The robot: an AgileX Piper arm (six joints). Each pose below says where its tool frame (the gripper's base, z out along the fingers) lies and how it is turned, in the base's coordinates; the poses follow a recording.
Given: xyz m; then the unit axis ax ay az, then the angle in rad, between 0 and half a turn.
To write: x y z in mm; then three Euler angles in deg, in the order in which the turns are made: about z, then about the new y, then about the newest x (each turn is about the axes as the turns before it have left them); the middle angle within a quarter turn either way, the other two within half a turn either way. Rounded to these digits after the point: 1 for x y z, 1 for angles.
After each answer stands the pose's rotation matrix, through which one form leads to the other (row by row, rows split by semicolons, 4 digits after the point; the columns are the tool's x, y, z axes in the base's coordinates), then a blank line. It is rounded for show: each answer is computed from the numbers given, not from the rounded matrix.
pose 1, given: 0.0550 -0.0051 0.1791 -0.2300 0.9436 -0.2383 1.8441
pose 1, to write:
55.0 -5.1 179.1 -111.9 57.0 -111.3
-0.2027 -0.0461 0.9781; -0.5050 0.8607 -0.0641; -0.8389 -0.5070 -0.1978

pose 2, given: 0.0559 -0.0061 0.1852 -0.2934 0.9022 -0.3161 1.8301
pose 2, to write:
55.9 -6.1 185.2 -103.1 49.1 -101.5
-0.1482 -0.0271 0.9886; -0.6381 0.7663 -0.0747; -0.7555 -0.6419 -0.1309

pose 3, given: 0.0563 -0.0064 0.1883 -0.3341 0.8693 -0.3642 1.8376
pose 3, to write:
56.3 -6.4 188.3 -99.7 43.2 -97.6
-0.1226 -0.0157 0.9923; -0.7183 0.6913 -0.0778; -0.6848 -0.7224 -0.0960

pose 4, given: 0.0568 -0.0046 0.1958 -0.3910 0.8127 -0.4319 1.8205
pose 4, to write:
56.8 -4.6 195.8 -94.0 35.2 -91.0
-0.0564 0.0222 0.9982; -0.8149 0.5767 -0.0589; -0.5769 -0.8167 -0.0145

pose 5, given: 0.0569 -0.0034 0.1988 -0.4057 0.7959 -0.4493 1.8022
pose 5, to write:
56.9 -3.4 198.8 -91.9 33.4 -88.7
-0.0270 0.0404 0.9988; -0.8343 0.5495 -0.0447; -0.5506 -0.8345 0.0188

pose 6, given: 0.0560 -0.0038 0.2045 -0.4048 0.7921 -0.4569 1.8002
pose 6, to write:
56.0 -3.8 204.5 -91.8 33.0 -88.0
-0.0263 0.0514 0.9983; -0.8385 0.5427 -0.0500; -0.5443 -0.8384 0.0288

